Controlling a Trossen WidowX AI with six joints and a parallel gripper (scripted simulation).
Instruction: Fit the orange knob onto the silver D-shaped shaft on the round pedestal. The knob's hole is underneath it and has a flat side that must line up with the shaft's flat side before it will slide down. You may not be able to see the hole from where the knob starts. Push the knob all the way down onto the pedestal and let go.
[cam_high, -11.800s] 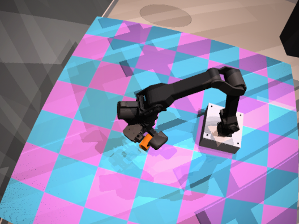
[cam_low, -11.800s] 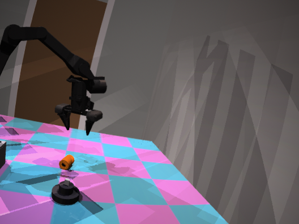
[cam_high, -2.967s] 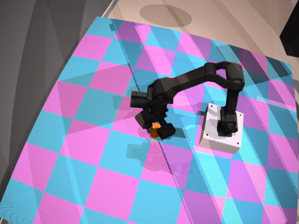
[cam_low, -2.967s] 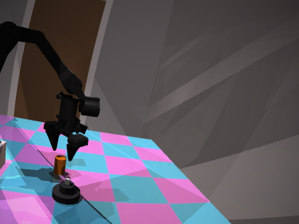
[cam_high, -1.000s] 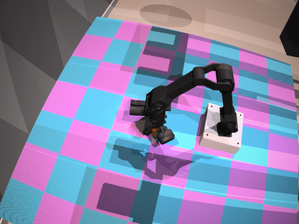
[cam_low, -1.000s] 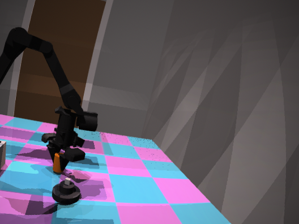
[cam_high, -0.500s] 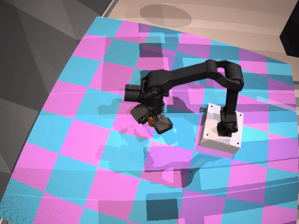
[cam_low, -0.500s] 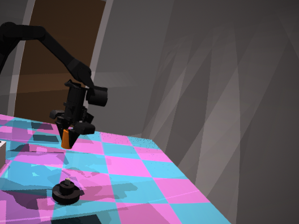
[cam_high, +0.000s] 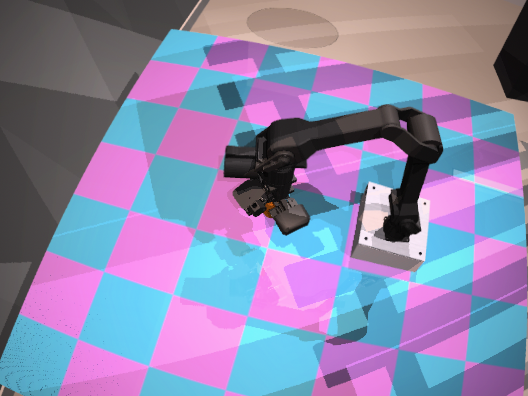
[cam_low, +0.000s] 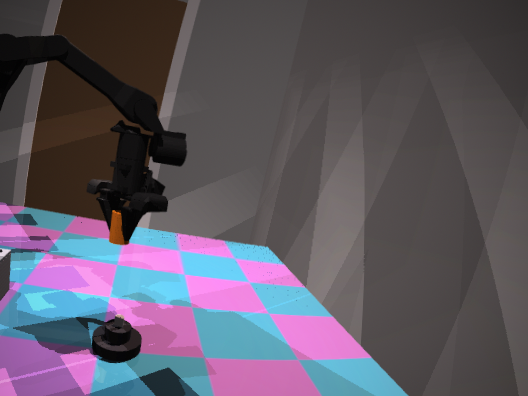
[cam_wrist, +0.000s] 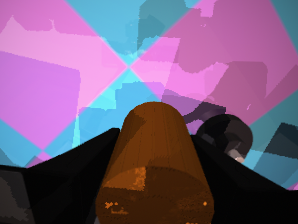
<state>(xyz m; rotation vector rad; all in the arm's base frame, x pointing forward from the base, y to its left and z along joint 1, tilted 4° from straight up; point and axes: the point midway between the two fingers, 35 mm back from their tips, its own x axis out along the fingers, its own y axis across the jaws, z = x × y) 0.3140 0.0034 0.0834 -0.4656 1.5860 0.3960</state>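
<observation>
The orange knob is 30 mm above my gripper tip. Also, from my gripper tip: round pedestal (150 mm to the right, 120 mm below, 10 mm behind).
</observation>
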